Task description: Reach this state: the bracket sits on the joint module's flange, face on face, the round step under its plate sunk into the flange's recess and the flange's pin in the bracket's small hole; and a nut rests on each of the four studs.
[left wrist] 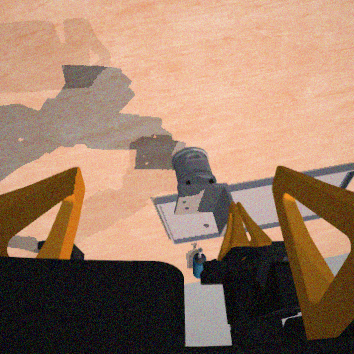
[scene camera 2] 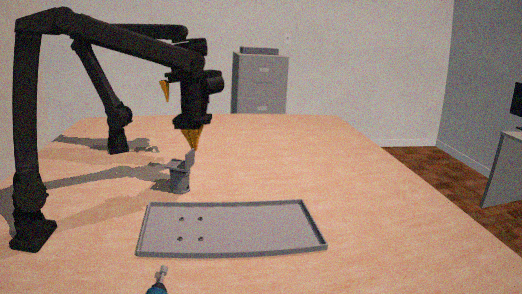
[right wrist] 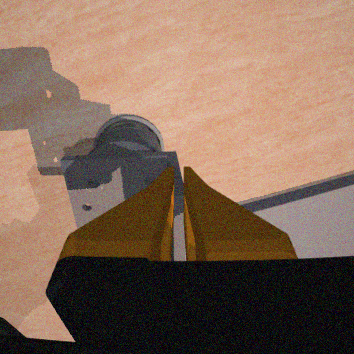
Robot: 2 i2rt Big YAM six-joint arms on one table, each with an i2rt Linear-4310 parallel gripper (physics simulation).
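Places are measured from the left arm's base along level axes (x right, y ahead, z up), in metres.
Pixels of known places: left gripper, fingertip midpoint: (left wrist: 178, 176) (scene camera 2: 180, 100); right gripper, fingertip midpoint: (left wrist: 233, 203) (scene camera 2: 194, 150) (right wrist: 178, 177); left arm's base, origin of the base link: (scene camera 2: 118, 148); right arm's base, origin of the base link: (scene camera 2: 35, 236) (right wrist: 1, 333).
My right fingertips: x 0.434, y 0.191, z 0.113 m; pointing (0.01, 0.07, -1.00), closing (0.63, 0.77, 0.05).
Note:
Ahead of a thing's pixels: the offset from my right fingertips to its middle. "pt": to the spot under its first point.
The grey joint module @(dy -0.052, dx +0.006, dz -0.074 m) (scene camera 2: 179, 181) stands upright on the table behind the tray. The L-shaped grey bracket @(dy -0.051, dx +0.010, dz -0.015 m) (scene camera 2: 182, 162) is on top of it, with its plate over the flange and sticking out to the left. My right gripper (scene camera 2: 192, 142) points straight down and is shut on the bracket's upright wall (right wrist: 178, 200). In the right wrist view the plate @(pt dy -0.063, dx -0.008, dz -0.030 m) (right wrist: 93, 197) looks offset from the module (right wrist: 130, 135). I cannot tell whether the faces touch. Four nuts (scene camera 2: 190, 228) lie in the tray. My left gripper (scene camera 2: 165, 90) is open and empty, high behind the right one.
The shallow grey tray @(dy -0.017, dx +0.252, dz -0.105 m) (scene camera 2: 229, 228) lies in front of the module. A blue-handled tool @(pt dy -0.240, dx +0.399, dz -0.081 m) (scene camera 2: 158, 282) lies at the table's front edge. The arm bases stand at the left. A filing cabinet (scene camera 2: 260, 82) stands beyond the table.

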